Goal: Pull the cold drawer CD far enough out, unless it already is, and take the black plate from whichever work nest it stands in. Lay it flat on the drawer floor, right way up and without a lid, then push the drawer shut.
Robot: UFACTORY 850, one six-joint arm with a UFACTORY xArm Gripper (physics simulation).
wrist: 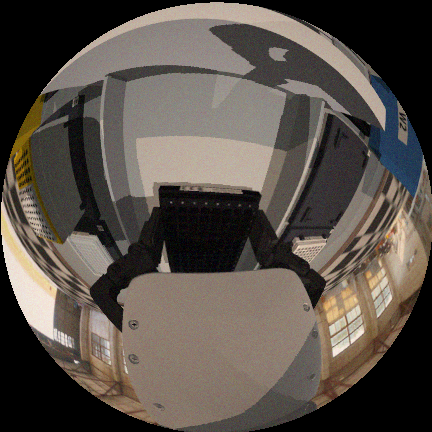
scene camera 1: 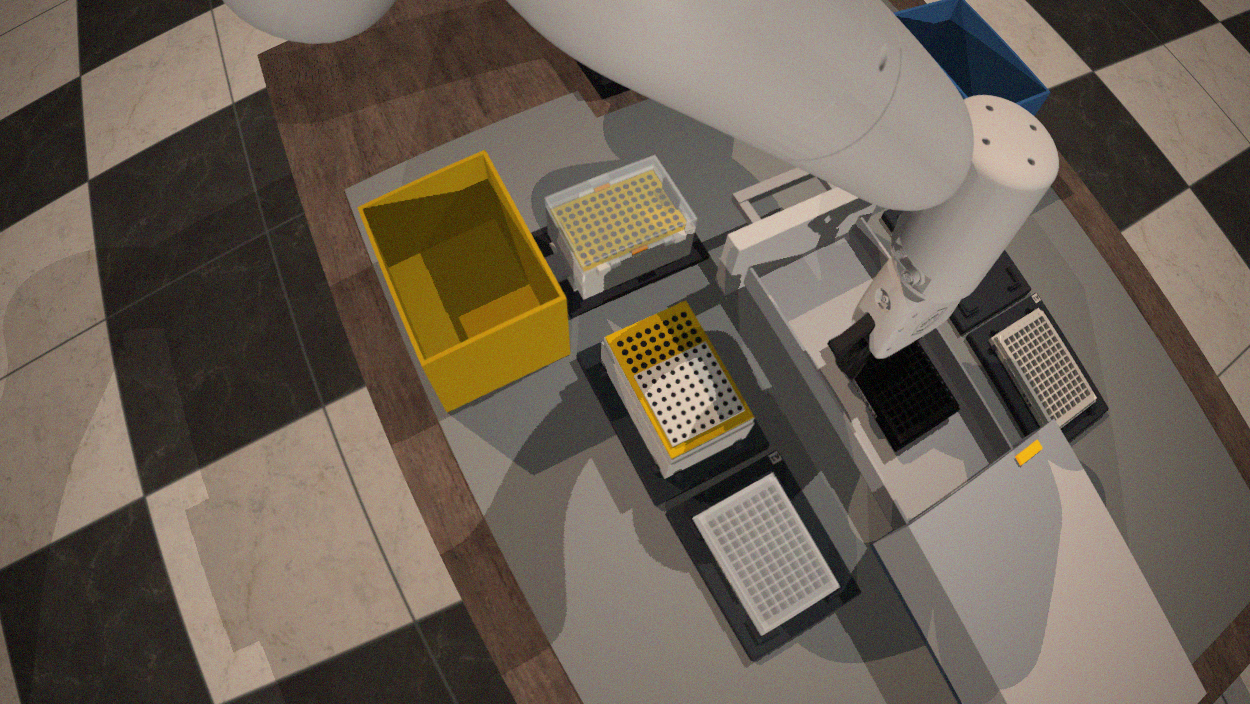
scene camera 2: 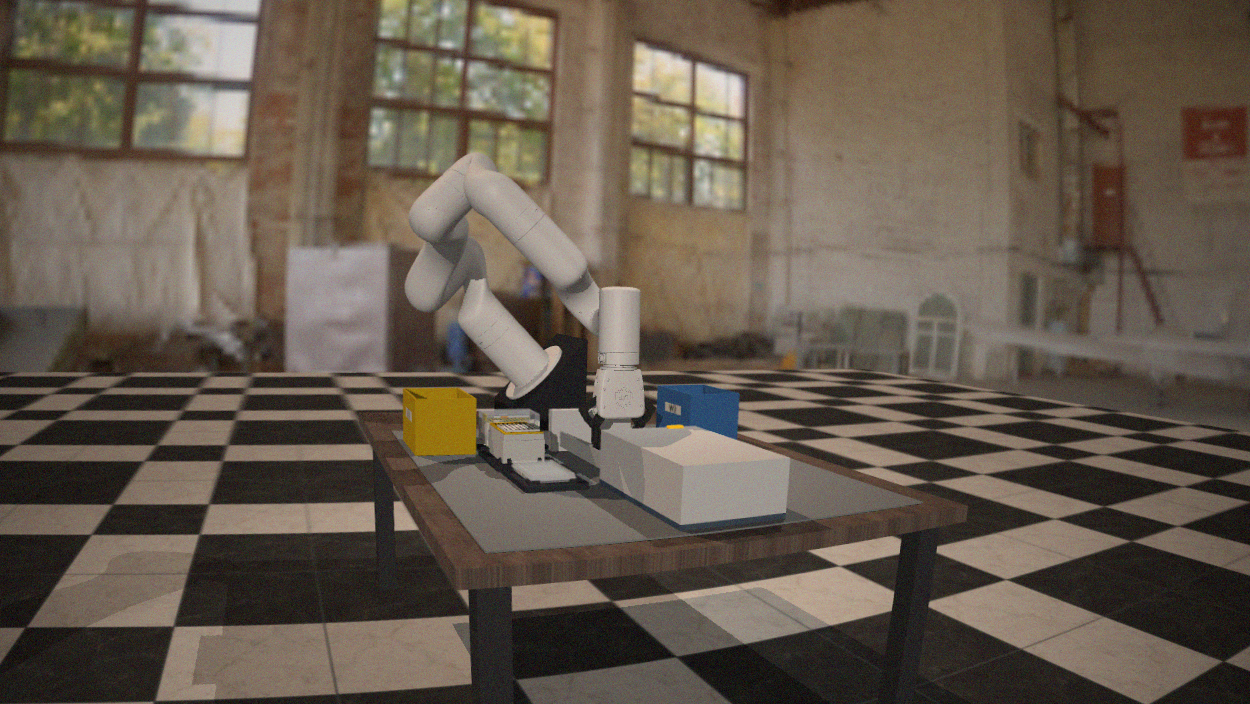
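The cold drawer CD point(scene camera 1: 787, 237) point(wrist: 200, 157) stands pulled out of its white housing point(scene camera 1: 988, 568) point(scene camera 2: 734, 485); its pale floor and side walls show. My gripper point(scene camera 1: 887, 362) point(scene camera 2: 619, 425) point(wrist: 207, 220) points down into the drawer and is shut on the black plate, one finger at each long side. The black plate point(scene camera 1: 909, 397) point(wrist: 207, 237) is level, wells up and without a lid, between the drawer's side walls. It is very low at the drawer floor; whether its underside touches is hidden. In scene camera 2 the plate is hidden by the drawer and housing.
A yellow bin point(scene camera 1: 498, 358) point(scene camera 2: 441, 422), a lidded tip rack point(scene camera 1: 621, 218), an open tip rack point(scene camera 1: 691, 393) and a white plate point(scene camera 1: 765, 555) stand left of the drawer. A pale plate point(scene camera 1: 1045, 367) in a nest and a blue bin point(scene camera 1: 979, 52) point(scene camera 2: 712, 411) stand on its other side.
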